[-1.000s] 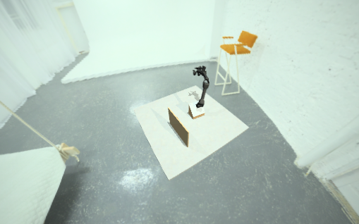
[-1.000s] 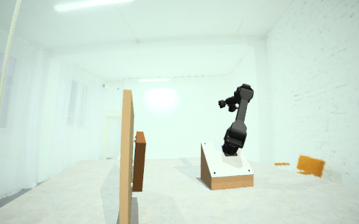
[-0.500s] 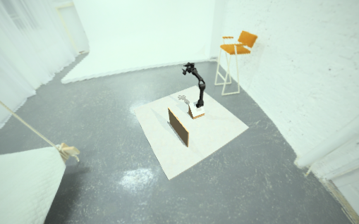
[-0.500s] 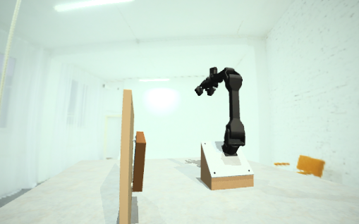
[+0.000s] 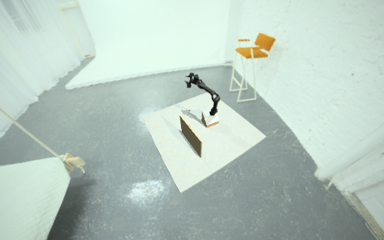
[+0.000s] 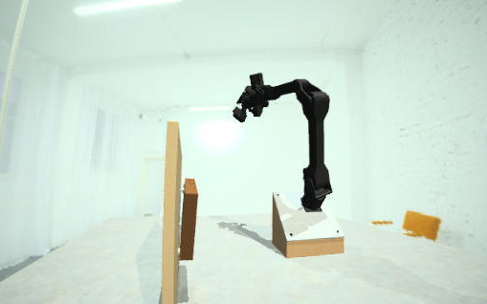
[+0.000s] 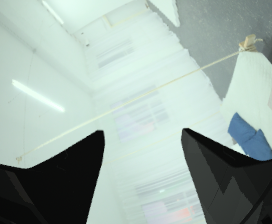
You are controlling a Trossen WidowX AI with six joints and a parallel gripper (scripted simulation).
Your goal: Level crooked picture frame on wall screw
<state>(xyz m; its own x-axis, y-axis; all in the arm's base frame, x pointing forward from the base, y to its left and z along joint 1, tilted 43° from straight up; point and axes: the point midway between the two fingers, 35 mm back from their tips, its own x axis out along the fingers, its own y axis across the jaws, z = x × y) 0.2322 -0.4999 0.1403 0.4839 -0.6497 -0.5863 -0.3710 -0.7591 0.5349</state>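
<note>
The picture frame is 530 mm to the left of my gripper tip, 420 mm below it and 170 mm ahead of it. Round my gripper tip: wall board 540 mm to the left, 440 mm below, 180 mm ahead.
</note>
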